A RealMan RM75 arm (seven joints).
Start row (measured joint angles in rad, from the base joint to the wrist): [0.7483, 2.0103, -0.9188, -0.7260, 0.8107, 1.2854, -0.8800]
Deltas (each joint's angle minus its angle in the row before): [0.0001, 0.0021, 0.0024, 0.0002, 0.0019, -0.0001, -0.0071]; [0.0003, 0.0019, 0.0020, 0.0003, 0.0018, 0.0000, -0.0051]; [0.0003, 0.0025, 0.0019, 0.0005, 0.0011, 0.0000, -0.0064]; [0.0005, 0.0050, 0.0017, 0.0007, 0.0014, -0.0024, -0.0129]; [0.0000, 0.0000, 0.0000, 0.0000, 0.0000, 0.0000, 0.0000]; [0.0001, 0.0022, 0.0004, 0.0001, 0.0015, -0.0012, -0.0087]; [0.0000, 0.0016, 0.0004, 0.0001, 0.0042, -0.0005, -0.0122]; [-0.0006, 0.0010, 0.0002, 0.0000, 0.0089, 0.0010, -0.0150]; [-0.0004, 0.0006, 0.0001, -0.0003, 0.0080, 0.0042, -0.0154]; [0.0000, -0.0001, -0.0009, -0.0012, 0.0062, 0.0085, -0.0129]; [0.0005, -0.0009, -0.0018, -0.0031, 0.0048, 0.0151, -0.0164]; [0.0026, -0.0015, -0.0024, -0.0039, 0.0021, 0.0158, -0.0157]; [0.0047, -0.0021, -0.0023, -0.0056, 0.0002, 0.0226, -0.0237]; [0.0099, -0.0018, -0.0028, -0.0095, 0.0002, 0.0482, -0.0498]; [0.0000, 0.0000, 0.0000, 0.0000, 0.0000, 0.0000, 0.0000]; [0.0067, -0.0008, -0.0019, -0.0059, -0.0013, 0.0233, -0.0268]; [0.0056, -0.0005, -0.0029, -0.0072, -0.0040, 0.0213, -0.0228]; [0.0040, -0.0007, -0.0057, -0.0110, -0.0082, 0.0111, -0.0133]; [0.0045, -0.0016, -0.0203, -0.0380, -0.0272, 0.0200, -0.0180]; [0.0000, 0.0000, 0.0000, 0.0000, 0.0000, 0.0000, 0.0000]
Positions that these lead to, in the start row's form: [0.7484, 2.0124, -0.9164, -0.7258, 0.8126, 1.2853, -0.8871]; [0.7487, 2.0143, -0.9144, -0.7255, 0.8144, 1.2853, -0.8922]; [0.7490, 2.0168, -0.9125, -0.7250, 0.8155, 1.2853, -0.8986]; [0.7495, 2.0218, -0.9108, -0.7243, 0.8169, 1.2829, -0.9115]; [0.7495, 2.0218, -0.9108, -0.7243, 0.8169, 1.2829, -0.9115]; [0.7496, 2.0240, -0.9104, -0.7242, 0.8184, 1.2817, -0.9202]; [0.7496, 2.0256, -0.9100, -0.7241, 0.8226, 1.2812, -0.9324]; [0.7490, 2.0266, -0.9098, -0.7241, 0.8315, 1.2822, -0.9474]; [0.7486, 2.0272, -0.9097, -0.7244, 0.8395, 1.2864, -0.9628]; [0.7486, 2.0271, -0.9106, -0.7256, 0.8457, 1.2949, -0.9757]; [0.7491, 2.0262, -0.9124, -0.7287, 0.8505, 1.3100, -0.9921]; [0.7517, 2.0247, -0.9148, -0.7326, 0.8526, 1.3258, -1.0078]; [0.7564, 2.0226, -0.9171, -0.7382, 0.8528, 1.3484, -1.0315]; [0.7663, 2.0208, -0.9199, -0.7477, 0.8530, 1.3966, -1.0813]; [0.7663, 2.0208, -0.9199, -0.7477, 0.8530, 1.3966, -1.0813]; [0.7730, 2.0200, -0.9218, -0.7536, 0.8517, 1.4199, -1.1081]; [0.7786, 2.0195, -0.9247, -0.7608, 0.8477, 1.4412, -1.1309]; [0.7826, 2.0188, -0.9304, -0.7718, 0.8395, 1.4523, -1.1442]; [0.7871, 2.0172, -0.9507, -0.8098, 0.8123, 1.4723, -1.1622]; [0.7871, 2.0172, -0.9507, -0.8098, 0.8123, 1.4723, -1.1622]
